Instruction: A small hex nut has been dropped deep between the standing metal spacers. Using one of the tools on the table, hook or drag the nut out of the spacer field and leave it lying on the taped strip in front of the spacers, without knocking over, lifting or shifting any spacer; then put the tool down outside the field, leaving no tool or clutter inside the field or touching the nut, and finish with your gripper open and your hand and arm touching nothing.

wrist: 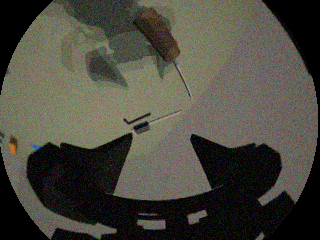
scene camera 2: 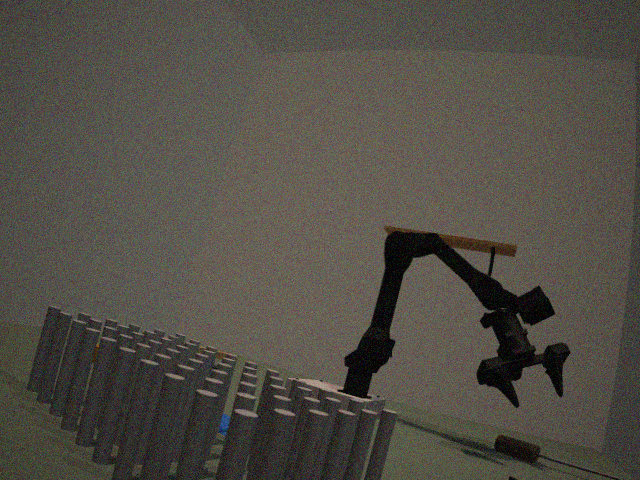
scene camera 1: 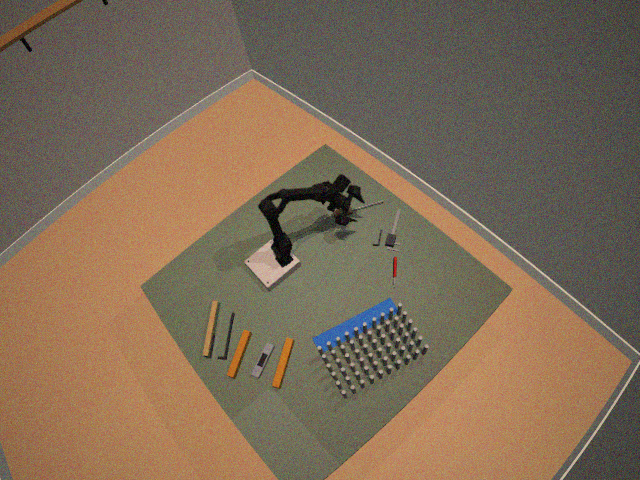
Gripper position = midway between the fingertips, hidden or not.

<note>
My gripper [scene camera 2: 540, 401] is open, holding nothing. Further things: a brown-handled hook tool [wrist: 153, 27] and a blue taped strip [scene camera 1: 367, 316].
My gripper also shows in the wrist view [wrist: 162, 136].
</note>
